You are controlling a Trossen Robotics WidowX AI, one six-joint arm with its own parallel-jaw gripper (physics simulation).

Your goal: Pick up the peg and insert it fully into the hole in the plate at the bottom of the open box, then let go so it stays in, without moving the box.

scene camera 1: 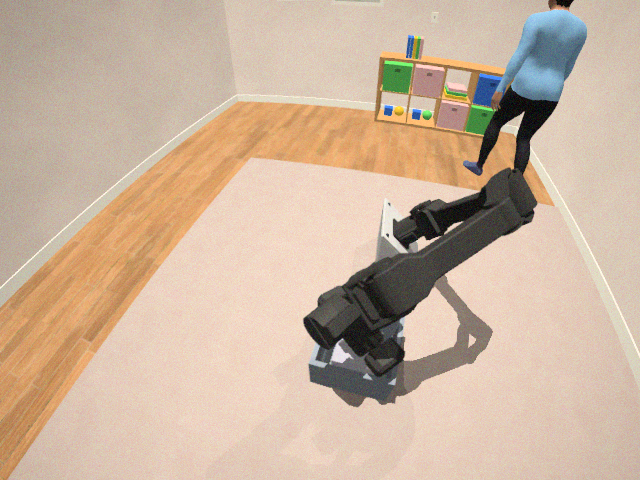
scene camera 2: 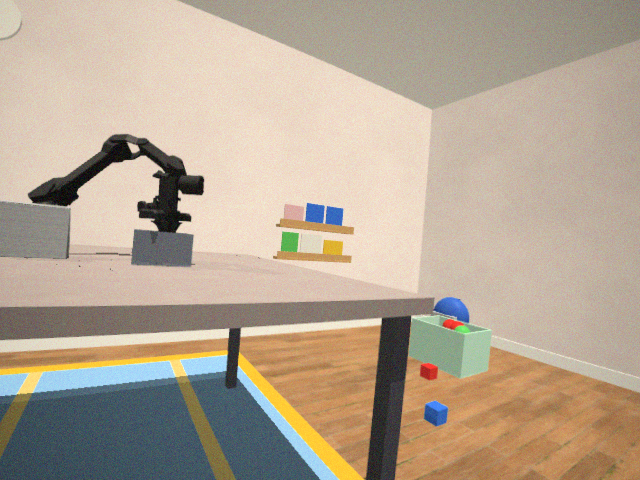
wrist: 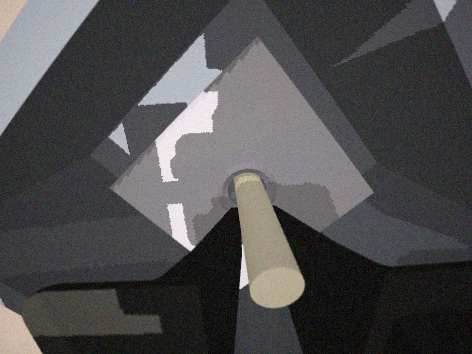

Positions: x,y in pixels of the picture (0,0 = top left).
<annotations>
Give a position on a grey-blue box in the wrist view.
At 92,92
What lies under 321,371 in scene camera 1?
A grey-blue box.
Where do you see a round peg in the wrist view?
275,280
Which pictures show the plate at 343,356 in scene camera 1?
Scene camera 1 and the wrist view only.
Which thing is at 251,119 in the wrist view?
A plate.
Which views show the gripper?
Scene camera 1, scene camera 2 and the wrist view: all of them.
</annotations>
